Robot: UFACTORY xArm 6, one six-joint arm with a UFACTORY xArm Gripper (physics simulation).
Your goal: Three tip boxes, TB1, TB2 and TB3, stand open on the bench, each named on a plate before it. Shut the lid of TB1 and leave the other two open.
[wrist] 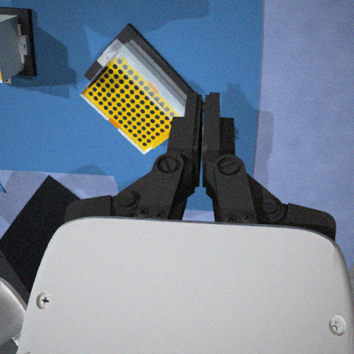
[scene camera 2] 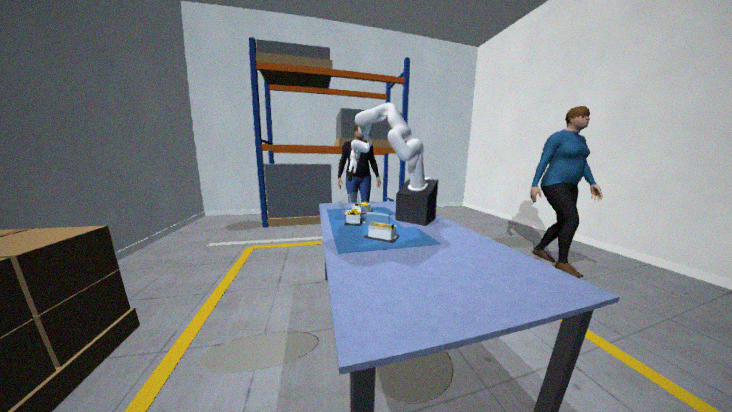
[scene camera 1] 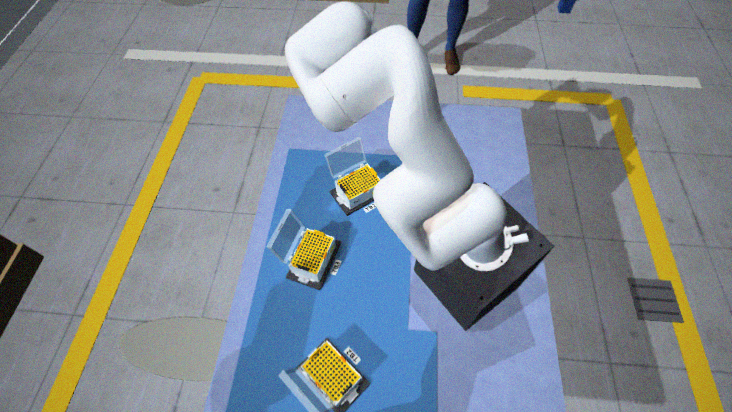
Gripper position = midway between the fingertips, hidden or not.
Note:
In view: my gripper [wrist: 203, 113] and a blue mat [scene camera 1: 365, 306].
The blue mat is seen too in the wrist view [wrist: 56, 130] and in scene camera 2 [scene camera 2: 348, 238].

